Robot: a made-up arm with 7 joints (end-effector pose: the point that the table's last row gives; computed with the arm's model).
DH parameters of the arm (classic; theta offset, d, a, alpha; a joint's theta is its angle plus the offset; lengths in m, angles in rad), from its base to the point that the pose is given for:
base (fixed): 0 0 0 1.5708
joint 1: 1.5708 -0.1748 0 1.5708
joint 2: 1.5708 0 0 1.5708
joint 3: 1.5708 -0.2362 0 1.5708
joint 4: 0 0 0 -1.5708
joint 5: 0 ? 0 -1.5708
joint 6: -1.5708 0 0 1.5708
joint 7: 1.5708 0 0 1.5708
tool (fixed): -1.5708 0 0 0
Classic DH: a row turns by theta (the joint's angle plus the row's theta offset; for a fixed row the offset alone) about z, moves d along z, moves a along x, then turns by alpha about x.
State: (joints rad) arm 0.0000 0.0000 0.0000 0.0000 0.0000 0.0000 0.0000
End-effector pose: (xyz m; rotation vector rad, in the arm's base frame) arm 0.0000 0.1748 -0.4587 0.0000 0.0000 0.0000
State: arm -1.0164 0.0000 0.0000 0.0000 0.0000 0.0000 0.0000
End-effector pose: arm -0.3900 0.1748 -0.2415 0.0000 1.0164 0.0000
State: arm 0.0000 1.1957 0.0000 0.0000 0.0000 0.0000 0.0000
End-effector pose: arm 0.0000 0.6016 -0.1680 1.1957 0.0000 0.0000
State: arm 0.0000 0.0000 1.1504 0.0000 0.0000 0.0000 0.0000
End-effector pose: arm 0.0000 0.1748 -0.4587 0.0000 0.0000 1.1504
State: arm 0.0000 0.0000 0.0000 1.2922 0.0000 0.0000 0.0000
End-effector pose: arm 0.2139 0.1748 -0.2974 0.0000 -1.2922 0.0000
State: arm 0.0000 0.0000 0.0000 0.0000 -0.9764 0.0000 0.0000
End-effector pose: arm 0.0000 0.1748 -0.4587 0.0000 0.0000 -0.9764
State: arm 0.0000 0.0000 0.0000 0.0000 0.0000 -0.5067 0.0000
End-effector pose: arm 0.0000 0.1748 -0.4587 0.0000 -0.5067 0.0000
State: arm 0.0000 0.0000 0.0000 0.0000 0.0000 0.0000 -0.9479
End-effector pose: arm 0.0000 0.1748 -0.4587 0.9479 0.0000 0.0000
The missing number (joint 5, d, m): -0.2225
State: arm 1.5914 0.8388 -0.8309 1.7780 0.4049 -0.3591 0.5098
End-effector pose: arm 0.2438 0.2090 0.1519 0.2803 -2.4398 -1.9349
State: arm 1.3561 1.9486 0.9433 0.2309 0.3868 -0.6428 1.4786
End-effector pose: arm -0.1943 0.5805 0.0730 1.6104 -2.2716 -0.2699
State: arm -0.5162 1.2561 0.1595 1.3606 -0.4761 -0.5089 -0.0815
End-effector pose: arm 0.1599 0.4542 -0.1535 0.8033 -1.0607 -1.6350
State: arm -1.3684 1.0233 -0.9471 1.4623 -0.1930 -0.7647 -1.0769
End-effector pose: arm -0.2569 0.3036 -0.1846 -0.1537 -0.6526 -0.5656
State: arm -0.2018 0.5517 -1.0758 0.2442 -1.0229 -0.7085 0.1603
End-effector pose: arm -0.0571 0.3714 -0.4066 -0.7330 0.1487 -2.0335
